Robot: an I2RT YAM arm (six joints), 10 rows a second.
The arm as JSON. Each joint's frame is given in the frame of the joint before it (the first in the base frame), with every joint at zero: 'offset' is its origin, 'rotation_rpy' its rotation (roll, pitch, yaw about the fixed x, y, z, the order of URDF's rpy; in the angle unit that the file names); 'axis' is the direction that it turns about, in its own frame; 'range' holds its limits. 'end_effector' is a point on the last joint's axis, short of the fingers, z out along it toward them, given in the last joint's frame.
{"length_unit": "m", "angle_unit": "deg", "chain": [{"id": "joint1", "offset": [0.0, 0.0, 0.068], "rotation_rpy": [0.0, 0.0, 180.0], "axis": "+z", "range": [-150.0, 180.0]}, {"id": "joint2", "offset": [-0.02, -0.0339, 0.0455], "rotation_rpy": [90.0, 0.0, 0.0], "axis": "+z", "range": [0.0, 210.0]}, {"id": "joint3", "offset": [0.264, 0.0, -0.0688], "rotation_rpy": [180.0, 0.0, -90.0], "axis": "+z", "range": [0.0, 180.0]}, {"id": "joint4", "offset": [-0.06, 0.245, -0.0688], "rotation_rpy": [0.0, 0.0, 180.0], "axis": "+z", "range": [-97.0, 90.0]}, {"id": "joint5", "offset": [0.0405, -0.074, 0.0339], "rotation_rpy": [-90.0, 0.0, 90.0], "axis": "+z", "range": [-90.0, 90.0]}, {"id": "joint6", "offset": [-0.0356, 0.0, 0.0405], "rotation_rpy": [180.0, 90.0, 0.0], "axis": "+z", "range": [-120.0, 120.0]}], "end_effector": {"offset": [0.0, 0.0, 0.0], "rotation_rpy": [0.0, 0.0, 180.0]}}
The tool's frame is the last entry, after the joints.
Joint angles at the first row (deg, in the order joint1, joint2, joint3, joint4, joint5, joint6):
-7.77 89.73 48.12 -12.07 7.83 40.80
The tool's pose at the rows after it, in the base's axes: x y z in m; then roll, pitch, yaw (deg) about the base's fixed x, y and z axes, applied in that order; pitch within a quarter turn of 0, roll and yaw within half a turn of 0:
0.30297 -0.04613 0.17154 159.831 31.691 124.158
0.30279 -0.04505 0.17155 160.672 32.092 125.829
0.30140 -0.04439 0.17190 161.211 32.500 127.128
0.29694 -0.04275 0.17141 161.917 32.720 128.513
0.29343 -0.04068 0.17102 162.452 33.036 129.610
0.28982 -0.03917 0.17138 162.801 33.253 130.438
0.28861 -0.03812 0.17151 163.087 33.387 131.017
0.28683 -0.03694 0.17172 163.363 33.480 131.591
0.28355 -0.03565 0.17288 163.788 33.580 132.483
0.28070 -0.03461 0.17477 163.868 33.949 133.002
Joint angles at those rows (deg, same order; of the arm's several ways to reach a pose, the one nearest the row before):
-7.75 89.73 48.12 -12.12 7.86 39.74
-7.55 89.68 48.08 -12.22 7.88 38.44
-7.47 89.29 47.76 -12.17 7.82 37.32
-7.27 88.35 46.76 -12.23 7.81 36.32
-6.94 87.57 45.90 -12.15 7.97 35.60
-6.73 86.67 45.14 -12.24 8.01 35.04
-6.54 86.36 44.88 -12.32 8.08 34.69
-6.34 85.91 44.54 -12.46 8.14 34.37
-6.16 85.02 44.04 -12.94 8.13 33.79
-6.00 84.05 43.59 -13.15 8.18 33.35

